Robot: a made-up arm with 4 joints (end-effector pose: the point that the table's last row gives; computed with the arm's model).
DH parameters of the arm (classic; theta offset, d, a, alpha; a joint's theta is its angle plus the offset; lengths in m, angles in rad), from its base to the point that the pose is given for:
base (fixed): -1.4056 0 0.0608 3.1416
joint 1: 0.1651 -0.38 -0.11 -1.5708
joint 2: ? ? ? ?
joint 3: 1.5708 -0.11 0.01 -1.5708
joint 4: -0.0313 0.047 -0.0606 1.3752
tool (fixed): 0.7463 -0.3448 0 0
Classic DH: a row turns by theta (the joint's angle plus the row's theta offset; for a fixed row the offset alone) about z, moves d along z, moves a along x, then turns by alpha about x.
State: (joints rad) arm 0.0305 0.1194 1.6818 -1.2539
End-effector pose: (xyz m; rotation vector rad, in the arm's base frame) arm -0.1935 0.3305 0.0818 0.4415 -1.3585 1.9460
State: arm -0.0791 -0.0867 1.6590 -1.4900
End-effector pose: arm -0.2362 0.3821 0.2225 0.7458 -1.7743 1.6877
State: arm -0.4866 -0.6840 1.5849 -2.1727
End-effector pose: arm -0.3042 0.1394 0.6071 1.7505 -2.3122 0.3203
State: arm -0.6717 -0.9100 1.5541 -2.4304
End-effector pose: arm -0.2384 -0.0295 0.6553 2.0057 -2.1375 -0.3629
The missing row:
joint 2: 0 0.2 0.01 -1.5708
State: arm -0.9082 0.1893 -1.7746 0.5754
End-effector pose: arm -0.2901 -0.0487 -0.0203 0.1489 0.3596 -0.0731
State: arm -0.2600 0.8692 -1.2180 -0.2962
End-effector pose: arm -0.1085 -0.3829 0.1467 -1.1818 -0.3967 -0.2453
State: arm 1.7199 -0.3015 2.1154 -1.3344
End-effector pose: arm 0.5071 0.2226 0.2362 -0.5877 -1.6157 0.8117
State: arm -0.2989 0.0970 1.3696 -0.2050
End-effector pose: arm -0.1807 -0.0332 -0.0724 -0.1664 -0.2854 2.3869
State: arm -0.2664 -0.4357 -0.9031 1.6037
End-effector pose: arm -0.4847 0.1615 0.4350 1.2657 1.3872 0.4814
